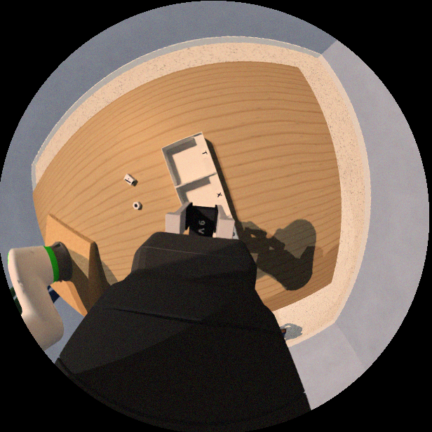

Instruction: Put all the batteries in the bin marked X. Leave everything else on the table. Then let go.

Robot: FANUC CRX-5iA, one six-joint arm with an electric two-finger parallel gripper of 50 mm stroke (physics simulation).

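Note:
My gripper is shut on a black 9 V battery, with its white lettering showing between the fingers. It is held above the table, in front of the lower part of the white bin tray. The bin marked X is the compartment just beyond the fingers; its lower part is hidden by them. The floor of the X bin that shows holds no battery. No other battery can be made out on the table.
The bin marked T adjoins the X bin at the far end. A small white sharpener-like block and a small white ring-shaped piece lie left of the tray. A wooden block-like stand and a white robot arm part are at lower left.

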